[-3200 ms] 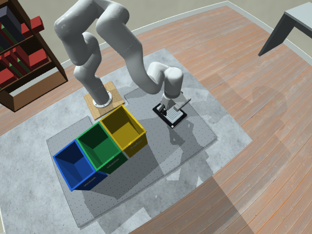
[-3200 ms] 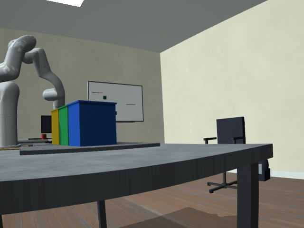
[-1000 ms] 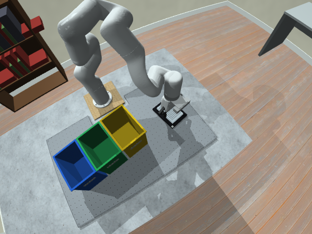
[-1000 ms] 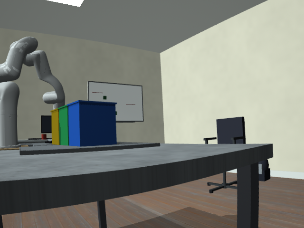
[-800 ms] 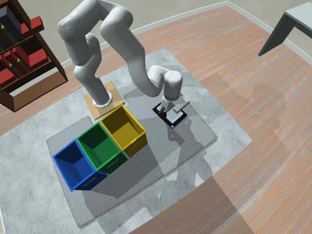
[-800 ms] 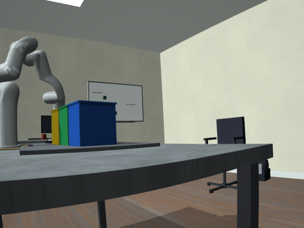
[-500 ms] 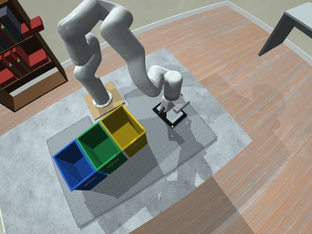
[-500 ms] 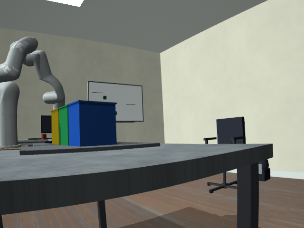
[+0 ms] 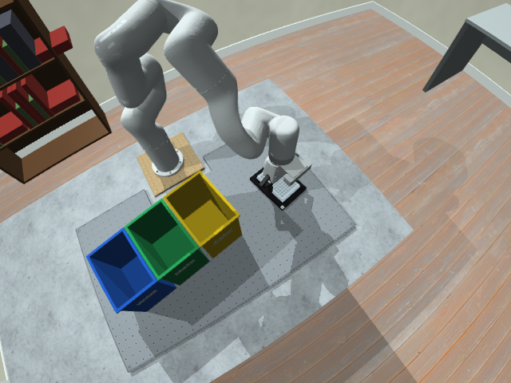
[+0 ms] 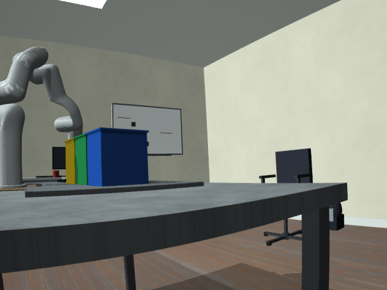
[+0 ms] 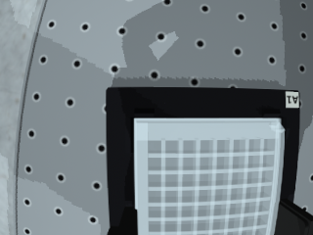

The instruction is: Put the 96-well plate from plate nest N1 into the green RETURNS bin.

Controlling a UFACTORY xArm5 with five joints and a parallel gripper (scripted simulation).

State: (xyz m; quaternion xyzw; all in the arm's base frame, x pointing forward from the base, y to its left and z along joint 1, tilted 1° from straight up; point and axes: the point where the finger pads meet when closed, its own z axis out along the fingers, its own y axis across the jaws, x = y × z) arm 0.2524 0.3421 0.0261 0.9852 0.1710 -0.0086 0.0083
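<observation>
Now: the black plate nest 20 mm below my hand. From my hand the other things lie so: green bin 390 mm to the right, 100 mm ahead, 60 mm above; white 96-well plate 10 mm below; yellow bin 270 mm to the right, 60 mm ahead, 60 mm above.
</observation>
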